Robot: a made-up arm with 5 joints.
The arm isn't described. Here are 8 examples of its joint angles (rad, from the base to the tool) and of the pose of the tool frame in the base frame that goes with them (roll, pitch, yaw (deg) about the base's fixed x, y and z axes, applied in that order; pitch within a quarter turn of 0, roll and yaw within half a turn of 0; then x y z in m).
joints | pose
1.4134 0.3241 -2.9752 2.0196 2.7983 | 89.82 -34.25 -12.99 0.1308 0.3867 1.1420
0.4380 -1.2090 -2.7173 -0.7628 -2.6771 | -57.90 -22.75 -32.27 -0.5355 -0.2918 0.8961
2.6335 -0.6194 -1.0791 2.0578 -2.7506 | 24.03 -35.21 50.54 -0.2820 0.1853 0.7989
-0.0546 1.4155 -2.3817 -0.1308 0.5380 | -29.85 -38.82 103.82 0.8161 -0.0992 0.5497
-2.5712 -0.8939 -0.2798 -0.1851 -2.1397 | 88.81 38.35 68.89 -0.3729 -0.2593 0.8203
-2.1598 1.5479 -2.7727 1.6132 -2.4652 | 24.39 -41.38 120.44 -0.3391 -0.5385 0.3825
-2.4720 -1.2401 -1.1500 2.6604 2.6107 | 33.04 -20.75 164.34 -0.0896 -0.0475 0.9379
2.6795 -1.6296 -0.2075 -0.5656 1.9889 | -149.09 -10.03 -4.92 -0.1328 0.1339 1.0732
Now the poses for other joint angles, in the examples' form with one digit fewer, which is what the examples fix.
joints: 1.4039 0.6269 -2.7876 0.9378 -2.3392
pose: 93.1 25.4 -57.9 0.143 0.612 1.120
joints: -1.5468 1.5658 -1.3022 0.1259 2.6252
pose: 27.1 -16.9 -141.5 -0.009 -0.233 0.034
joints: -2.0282 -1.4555 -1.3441 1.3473 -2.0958
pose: 90.4 44.1 100.6 -0.002 -0.058 1.221
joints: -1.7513 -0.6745 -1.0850 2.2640 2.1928
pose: 30.7 -5.0 -131.5 -0.082 -0.322 0.811
